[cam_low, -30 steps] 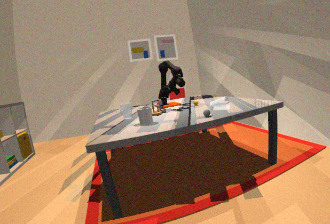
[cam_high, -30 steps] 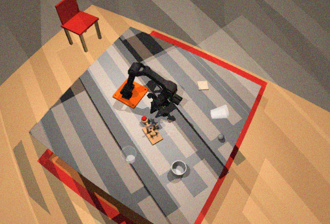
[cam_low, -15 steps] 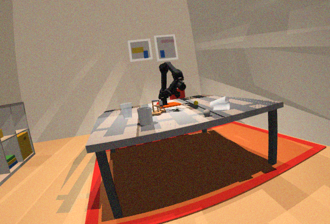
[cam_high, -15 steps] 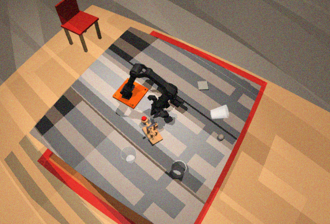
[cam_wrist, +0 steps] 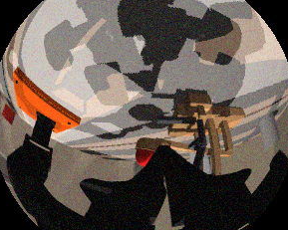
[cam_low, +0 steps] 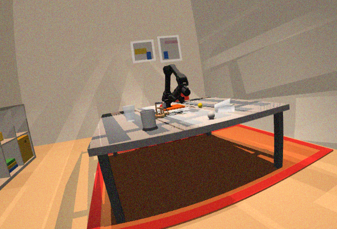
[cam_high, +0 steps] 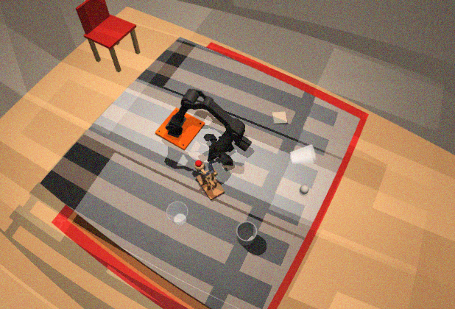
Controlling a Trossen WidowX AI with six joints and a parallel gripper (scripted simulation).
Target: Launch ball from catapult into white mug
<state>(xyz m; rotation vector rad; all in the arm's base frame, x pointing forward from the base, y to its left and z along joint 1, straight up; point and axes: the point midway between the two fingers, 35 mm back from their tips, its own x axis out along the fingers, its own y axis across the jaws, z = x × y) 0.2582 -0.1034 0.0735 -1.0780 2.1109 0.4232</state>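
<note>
Now: gripper tip 40 mm past the red ball and 30 mm to the left of it. Also, from my gripper tip: yellow ball (280 mm to the left, 50 mm ahead, 40 mm below); wooden catapult (50 mm to the right, 20 mm ahead, 10 mm below); white mug (290 mm ahead, 280 mm to the right, 30 mm below).
</note>
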